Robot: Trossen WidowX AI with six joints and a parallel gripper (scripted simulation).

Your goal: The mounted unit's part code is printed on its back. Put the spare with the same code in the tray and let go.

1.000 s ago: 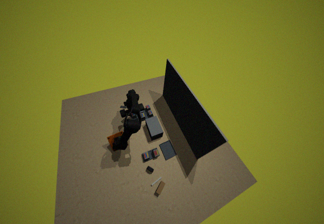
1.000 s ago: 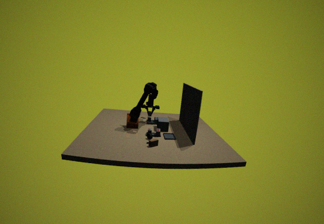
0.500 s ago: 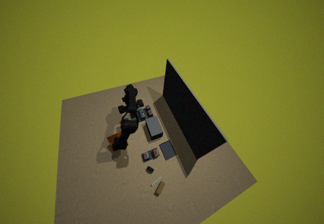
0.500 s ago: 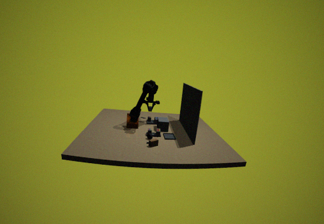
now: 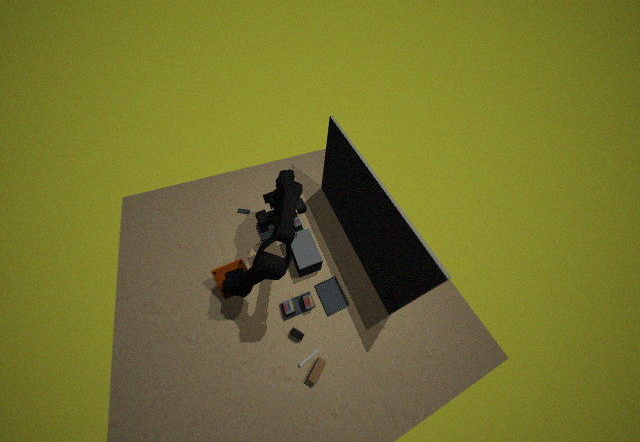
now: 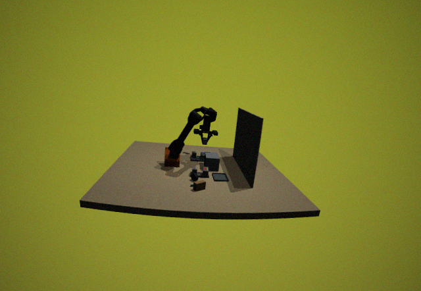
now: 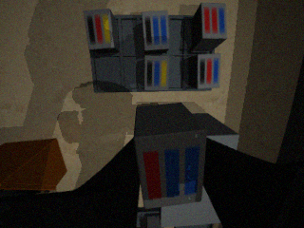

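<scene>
My gripper tip is 100 mm short of the flat grey tray, 310 mm to the left of it and 160 mm above it. From my gripper tip the other things lie so: grey mounted unit 60 mm ahead, 100 mm to the right, 110 mm below; then brown card 50 mm behind, 510 mm to the right, 140 mm below; then tall dark panel 290 mm ahead, 110 mm to the right, 60 mm above.
</scene>
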